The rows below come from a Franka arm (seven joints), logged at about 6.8 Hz.
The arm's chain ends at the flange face. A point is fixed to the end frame.
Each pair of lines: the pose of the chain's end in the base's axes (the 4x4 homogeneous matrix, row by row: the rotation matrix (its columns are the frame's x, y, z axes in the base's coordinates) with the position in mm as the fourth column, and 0 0 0 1 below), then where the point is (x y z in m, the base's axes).
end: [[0.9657, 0.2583, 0.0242, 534.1], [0.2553, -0.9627, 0.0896, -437.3], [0.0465, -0.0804, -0.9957, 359.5], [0, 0, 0, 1]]
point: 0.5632 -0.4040 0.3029
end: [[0.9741, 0.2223, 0.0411, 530.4], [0.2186, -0.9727, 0.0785, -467.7], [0.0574, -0.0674, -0.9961, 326.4], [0, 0, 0, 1]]
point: 0.5615 -0.4361 0.2699
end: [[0.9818, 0.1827, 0.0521, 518.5], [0.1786, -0.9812, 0.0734, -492.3], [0.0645, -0.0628, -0.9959, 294.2], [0, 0, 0, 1]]
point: 0.5514 -0.4622 0.2379
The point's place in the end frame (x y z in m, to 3 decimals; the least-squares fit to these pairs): 0.034 -0.020 0.060
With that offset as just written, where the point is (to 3 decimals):
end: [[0.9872, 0.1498, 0.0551, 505.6], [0.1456, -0.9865, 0.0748, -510.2], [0.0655, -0.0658, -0.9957, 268.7], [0, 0, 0, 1]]
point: 0.539 -0.481 0.213
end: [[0.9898, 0.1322, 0.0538, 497.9], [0.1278, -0.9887, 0.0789, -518.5], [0.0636, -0.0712, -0.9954, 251.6], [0, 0, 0, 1]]
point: 0.532 -0.490 0.195
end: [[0.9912, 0.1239, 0.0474, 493.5], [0.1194, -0.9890, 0.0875, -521.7], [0.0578, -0.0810, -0.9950, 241.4], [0, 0, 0, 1]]
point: 0.528 -0.493 0.185
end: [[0.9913, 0.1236, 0.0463, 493.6], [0.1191, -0.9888, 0.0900, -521.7], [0.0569, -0.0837, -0.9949, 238.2], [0, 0, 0, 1]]
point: 0.528 -0.492 0.182
